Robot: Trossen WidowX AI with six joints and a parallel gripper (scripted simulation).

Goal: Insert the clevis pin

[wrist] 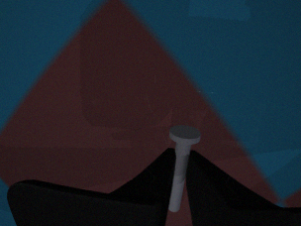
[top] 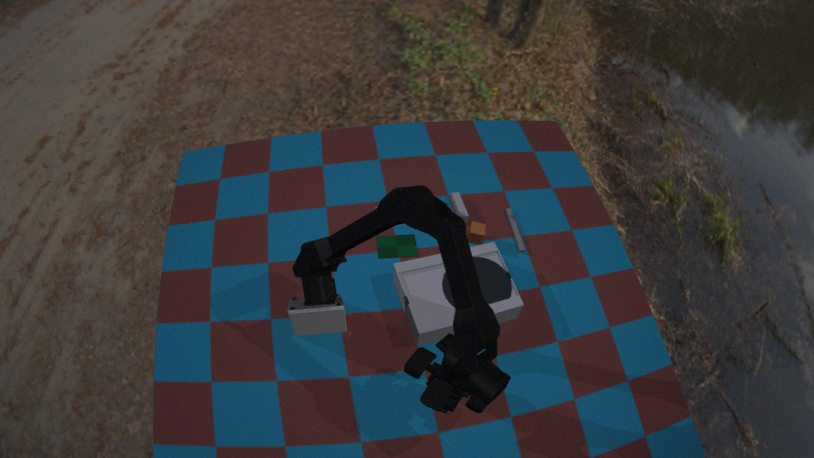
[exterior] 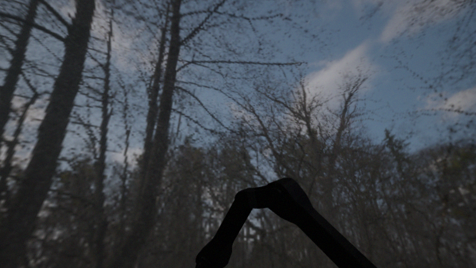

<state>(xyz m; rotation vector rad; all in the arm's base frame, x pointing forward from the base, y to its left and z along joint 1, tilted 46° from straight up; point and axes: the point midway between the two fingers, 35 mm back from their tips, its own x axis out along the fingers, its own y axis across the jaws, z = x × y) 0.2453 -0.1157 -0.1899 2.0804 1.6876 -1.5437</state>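
Right now my gripper tip is 1 cm to the right of the steel clevis pin, 1 cm below it and 1 cm short of it. Round my gripper tip: steel tray (24 cm to the left, 6 cm ahead, 4 cm above); then flat green piece (41 cm to the left, 6 cm behind); then dark round disc (24 cm to the left, 10 cm ahead, 6 cm above).
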